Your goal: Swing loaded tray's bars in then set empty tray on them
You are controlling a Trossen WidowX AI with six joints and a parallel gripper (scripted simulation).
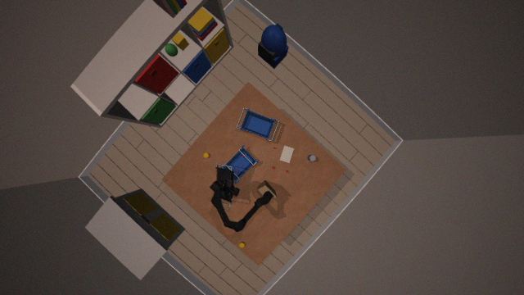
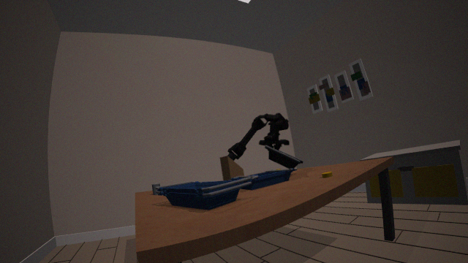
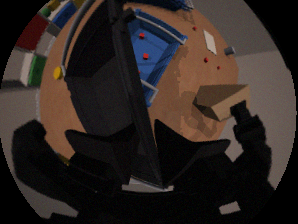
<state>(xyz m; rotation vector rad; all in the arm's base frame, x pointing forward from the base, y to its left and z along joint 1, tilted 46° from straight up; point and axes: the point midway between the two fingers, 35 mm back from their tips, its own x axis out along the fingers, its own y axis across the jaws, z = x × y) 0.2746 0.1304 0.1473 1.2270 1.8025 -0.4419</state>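
Now: the tray 60 mm ahead of my gripper tip, 60 mm to the left of it and 10 mm below it. From my gripper tip the other things lie so: white sheet 140 mm behind, 550 mm to the right, 140 mm below; grey cylinder 310 mm behind, 700 mm to the right, 110 mm below.
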